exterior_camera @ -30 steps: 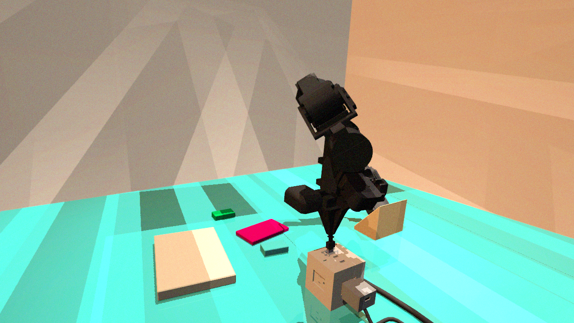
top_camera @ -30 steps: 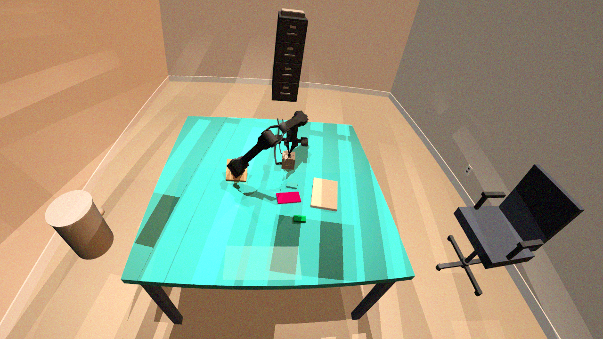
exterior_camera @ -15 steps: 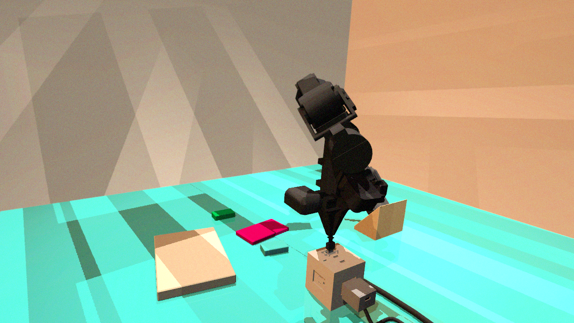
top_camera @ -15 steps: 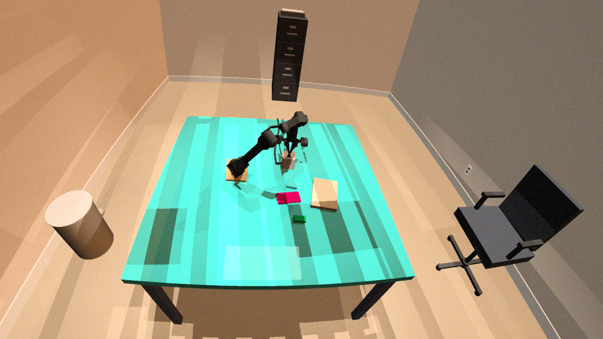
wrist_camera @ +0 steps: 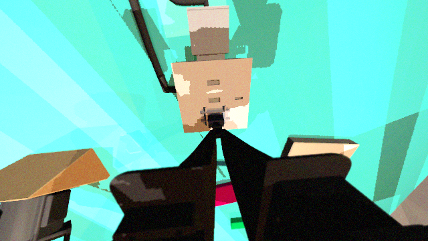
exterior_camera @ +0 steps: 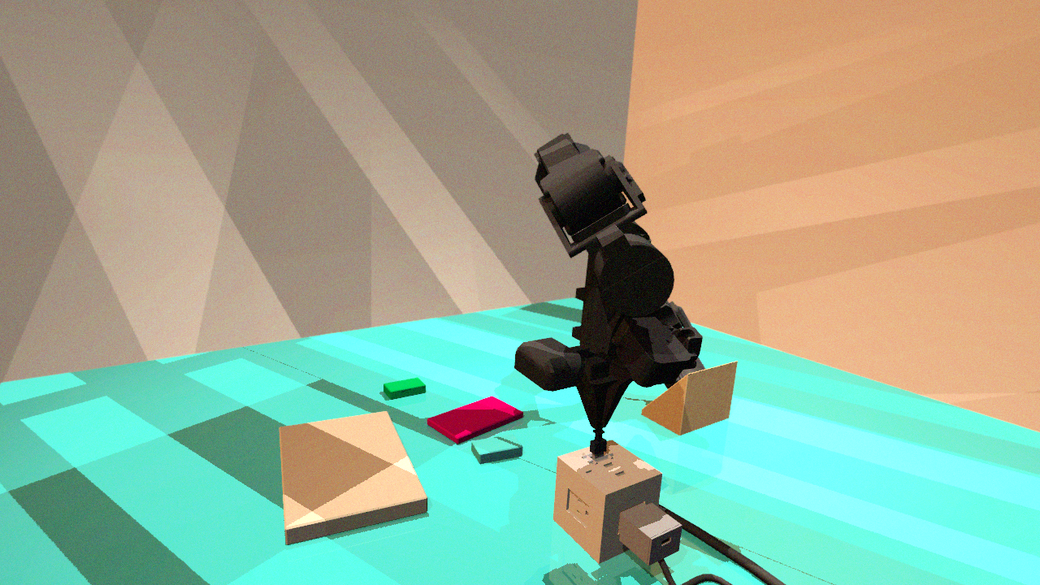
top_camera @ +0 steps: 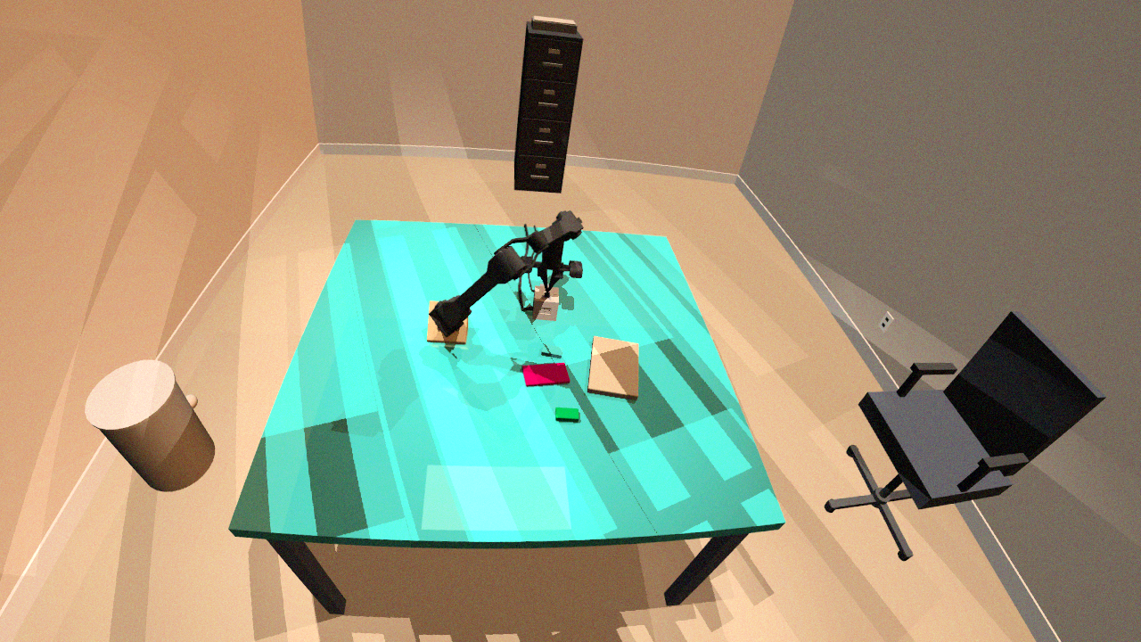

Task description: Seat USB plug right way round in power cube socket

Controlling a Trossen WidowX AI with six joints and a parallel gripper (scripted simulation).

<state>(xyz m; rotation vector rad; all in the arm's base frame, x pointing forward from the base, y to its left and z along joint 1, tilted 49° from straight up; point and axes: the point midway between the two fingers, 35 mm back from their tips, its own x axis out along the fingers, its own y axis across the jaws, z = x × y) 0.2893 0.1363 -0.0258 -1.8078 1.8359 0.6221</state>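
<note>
Now: gripper tip 20 mm above the dark USB plug. From my gripper tip the other things lie so: USB socket 40 mm below; then magenta block 250 mm to the right, 100 mm below; then small teal block 160 mm to the right, 100 mm below, 20 mm ahead.
</note>
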